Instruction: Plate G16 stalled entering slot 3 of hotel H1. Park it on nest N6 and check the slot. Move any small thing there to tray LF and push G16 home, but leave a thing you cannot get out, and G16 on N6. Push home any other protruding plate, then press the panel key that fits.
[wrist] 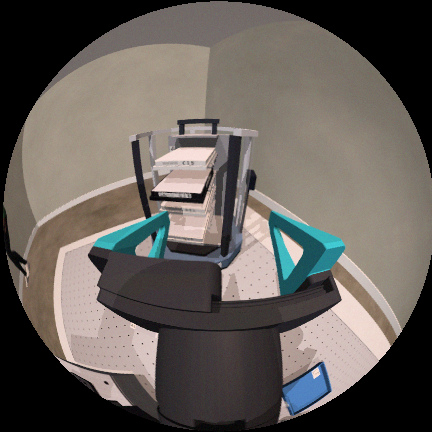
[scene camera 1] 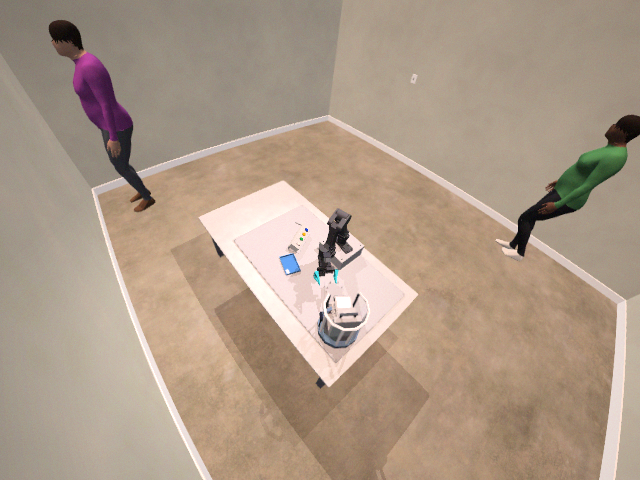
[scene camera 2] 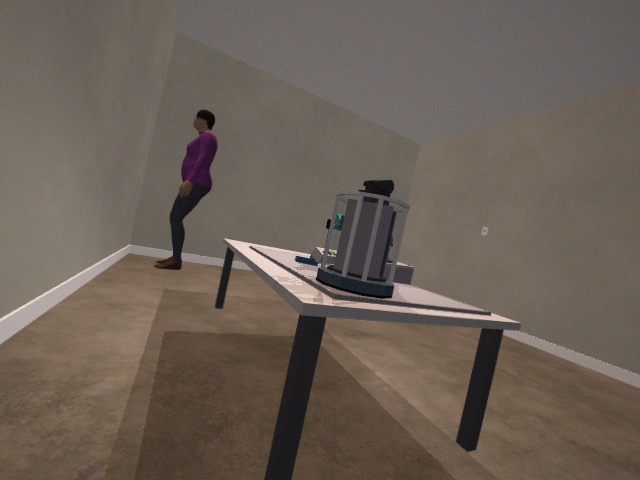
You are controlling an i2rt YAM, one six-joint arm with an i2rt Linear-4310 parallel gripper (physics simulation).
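Pixels of known places: gripper, fingertip midpoint: (wrist: 218,216) (scene camera 1: 328,284); arm's base at its link origin: (scene camera 1: 341,242).
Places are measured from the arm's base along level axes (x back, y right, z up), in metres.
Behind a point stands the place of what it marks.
Hotel H1 (scene camera 1: 347,318) {z 0.181, x -0.397, y -0.513 m} (scene camera 2: 364,237) {z 0.071, x -0.423, y -0.571 m} (wrist: 221,150) {z 0.142, x -0.438, y -0.476 m} stands in a round cage on the table. In the wrist view, plate C15 (wrist: 187,157) {z 0.150, x -0.344, y -0.402 m} sticks out near the top. Below it a dark-edged plate (wrist: 181,182) {z 0.109, x -0.333, y -0.403 m} protrudes; its label is blurred. More pale plates (wrist: 186,231) {z 0.027, x -0.328, y -0.376 m} lie lower, partly behind the left finger. My gripper (scene camera 1: 327,280) {z 0.123, x -0.341, y -0.280 m} (wrist: 218,216) {z 0.123, x -0.341, y -0.280 m} is open and empty, in front of the hotel and apart from it. Its teal fingers show partly behind the cage in scene camera 2. Blue tray LF (scene camera 1: 290,264) {z -0.090, x -0.381, y 0.073 m} (scene camera 2: 306,260) {z -0.076, x -0.405, y 0.001 m} (wrist: 306,391) lies flat. Nest N6 cannot be made out.
The cage has dark front posts (wrist: 230,195) {z 0.096, x -0.397, y -0.354 m} and a pale top ring (scene camera 1: 368,316) {z 0.198, x -0.308, y -0.567 m} (scene camera 2: 397,200) {z 0.196, x -0.352, y -0.589 m}. The key panel (scene camera 1: 293,247) {z -0.045, x -0.304, y 0.163 m} (scene camera 2: 316,254) {z -0.049, x -0.305, y 0.165 m} with coloured keys stands beyond the tray. The arm's base box (scene camera 1: 348,256) {z -0.007, x -0.030, y -0.124 m} is on the table (scene camera 1: 248,204) {z -0.106, x -0.377, y 0.816 m} (scene camera 2: 413,318) {z -0.120, x -0.272, y -0.665 m}. Two people stand away from it.
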